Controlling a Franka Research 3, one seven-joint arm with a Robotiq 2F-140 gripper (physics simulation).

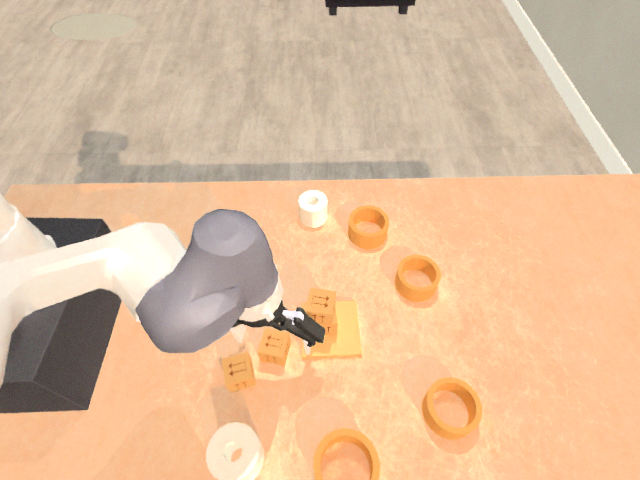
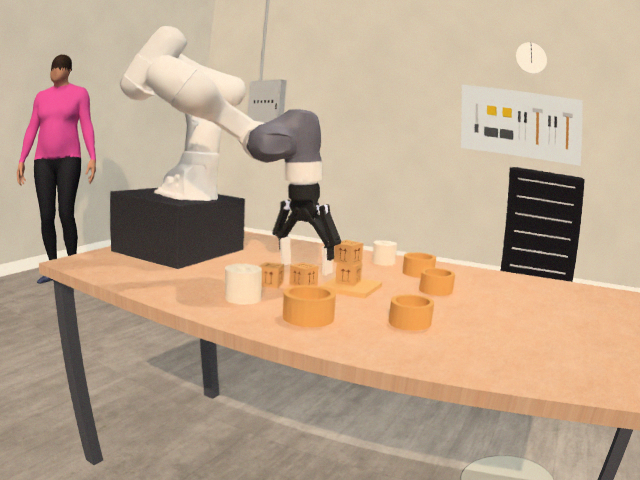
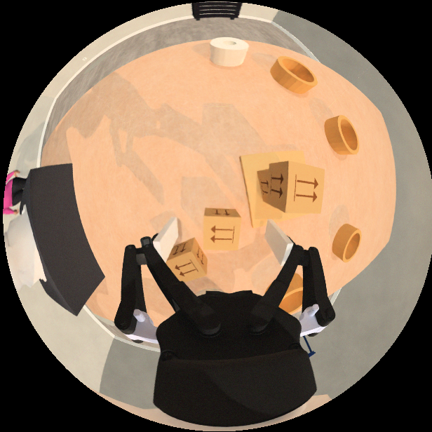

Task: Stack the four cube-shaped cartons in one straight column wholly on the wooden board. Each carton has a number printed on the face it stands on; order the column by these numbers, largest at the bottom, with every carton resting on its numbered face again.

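Two cartons are stacked on the wooden board (image 1: 349, 330) (image 2: 366, 287) (image 3: 251, 167): an upper carton (image 1: 322, 300) (image 2: 348, 252) (image 3: 307, 187) on a lower carton (image 2: 348, 273) (image 3: 264, 183). A third carton (image 1: 274, 346) (image 2: 303, 274) (image 3: 222, 234) stands on the table beside the board, towards the robot base. A fourth carton (image 1: 238, 370) (image 2: 272, 274) (image 3: 187, 261) stands turned a little beyond it. My gripper (image 1: 272, 338) (image 2: 306, 256) (image 3: 221, 227) is wide open and empty above the third carton, one finger near the stack. Arrow marks show; the numbered faces are hidden.
White rolls stand at the back (image 1: 313, 211) (image 2: 384, 253) (image 3: 228, 53) and front (image 1: 248, 465) (image 2: 242, 284). Several orange rings, including a large one (image 2: 308, 311) and a smaller one (image 2: 410, 316), stand around the board. The black base block (image 1: 77, 341) (image 2: 149, 227) is at the left.
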